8 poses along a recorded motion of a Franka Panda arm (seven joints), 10 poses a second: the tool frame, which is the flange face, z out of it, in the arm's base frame.
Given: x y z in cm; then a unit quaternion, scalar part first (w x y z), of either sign.
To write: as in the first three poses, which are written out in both.
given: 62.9 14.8 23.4 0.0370 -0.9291 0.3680 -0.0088
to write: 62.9 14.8 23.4 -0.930 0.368 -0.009 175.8
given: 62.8 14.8 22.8 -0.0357 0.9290 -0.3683 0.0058
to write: 62.8 14.8 22.8 -0.930 0.369 -0.006 175.9
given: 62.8 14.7 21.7 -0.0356 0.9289 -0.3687 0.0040
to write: 62.8 14.7 21.7 -0.929 0.369 -0.004 175.9
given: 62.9 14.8 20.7 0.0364 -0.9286 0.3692 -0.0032
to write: 62.9 14.8 20.7 -0.929 0.369 -0.003 175.8
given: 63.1 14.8 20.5 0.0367 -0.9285 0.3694 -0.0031
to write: 63.1 14.8 20.5 -0.929 0.370 -0.003 175.8
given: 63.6 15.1 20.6 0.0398 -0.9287 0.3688 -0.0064
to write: 63.6 15.1 20.6 -0.929 0.369 -0.006 175.4
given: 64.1 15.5 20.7 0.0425 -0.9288 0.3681 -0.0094
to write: 64.1 15.5 20.7 -0.930 0.368 -0.009 175.1
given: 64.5 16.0 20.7 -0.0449 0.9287 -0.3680 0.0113
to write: 64.5 16.0 20.7 -0.930 0.368 -0.011 174.9
